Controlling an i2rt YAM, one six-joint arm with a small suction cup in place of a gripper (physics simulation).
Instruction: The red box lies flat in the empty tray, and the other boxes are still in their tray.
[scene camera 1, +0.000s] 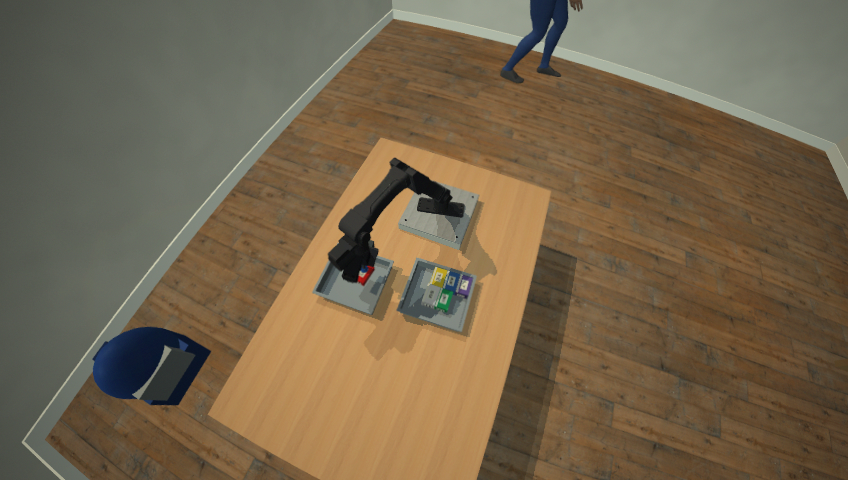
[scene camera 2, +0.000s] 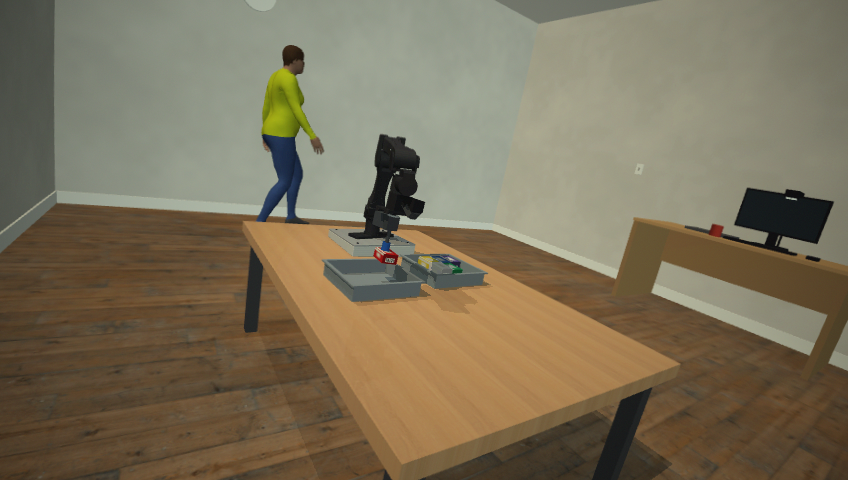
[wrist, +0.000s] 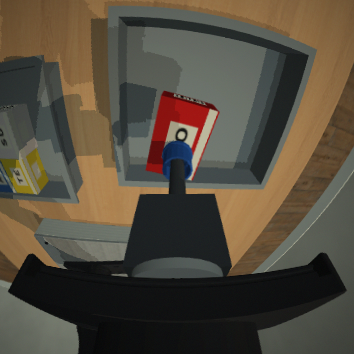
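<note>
My suction cup is blue and has the red box on it by its top face, near one end. The red box hangs roughly level above the left tray, towards the arm's base, with its shadow in the tray. The other tray holds the yellow box, blue box, purple box, grey box and green box. The wrist view cuts off part of these.
The arm's grey base plate stands on the wooden table behind the trays. A person stands beyond the table. A desk with a monitor stands at the right in scene camera 2.
</note>
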